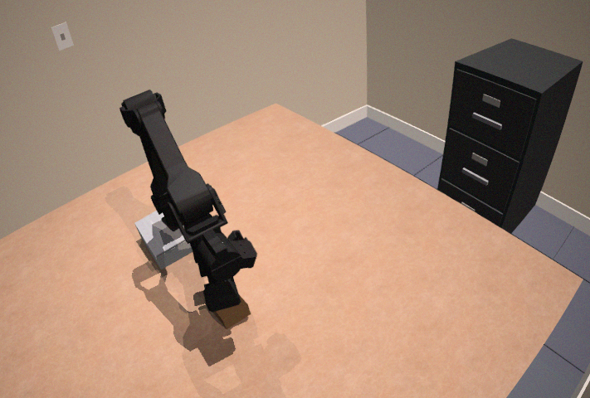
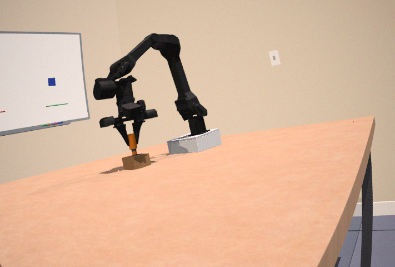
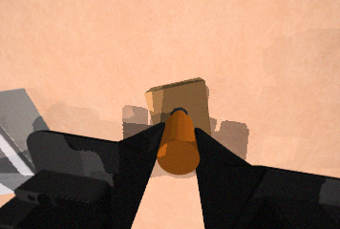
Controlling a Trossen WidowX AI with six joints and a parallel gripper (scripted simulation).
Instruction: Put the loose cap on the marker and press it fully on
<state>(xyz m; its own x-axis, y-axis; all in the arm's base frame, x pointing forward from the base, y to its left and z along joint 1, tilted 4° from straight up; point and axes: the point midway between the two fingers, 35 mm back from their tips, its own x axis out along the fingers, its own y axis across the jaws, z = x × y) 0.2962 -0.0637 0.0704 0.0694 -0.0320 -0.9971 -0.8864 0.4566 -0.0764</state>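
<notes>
My gripper tip is 1 cm below the orange cap. The rest, counted from my gripper tip: tan holder block 5 cm below.
</notes>
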